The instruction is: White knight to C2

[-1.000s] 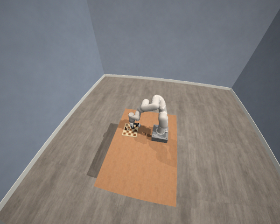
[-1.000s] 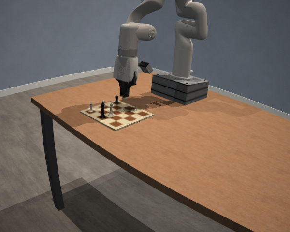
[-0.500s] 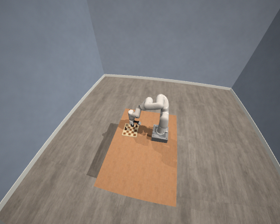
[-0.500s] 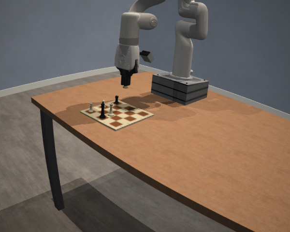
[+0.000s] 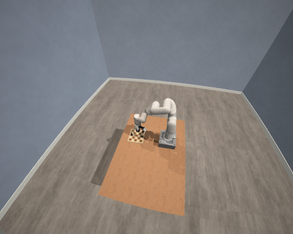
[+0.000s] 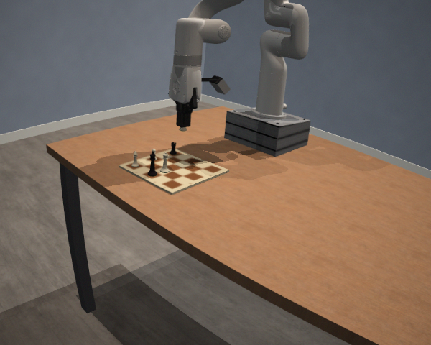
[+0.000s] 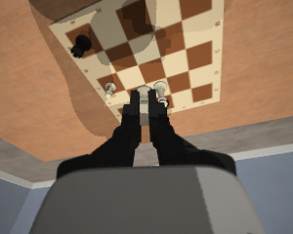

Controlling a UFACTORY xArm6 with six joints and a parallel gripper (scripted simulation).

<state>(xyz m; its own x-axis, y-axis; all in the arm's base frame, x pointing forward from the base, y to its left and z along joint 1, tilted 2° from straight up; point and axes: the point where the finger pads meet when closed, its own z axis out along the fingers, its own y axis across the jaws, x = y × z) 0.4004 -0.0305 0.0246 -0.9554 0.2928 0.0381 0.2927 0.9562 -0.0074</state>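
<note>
Now: hand 120 mm above the small white piece, 80 mm to the left of it and 40 mm short of it. Also, from my hand: black rook 120 mm below, 70 mm to the right, 40 mm behind; then chessboard 130 mm below, 30 mm ahead; then pale chess piece 20 mm below.
</note>
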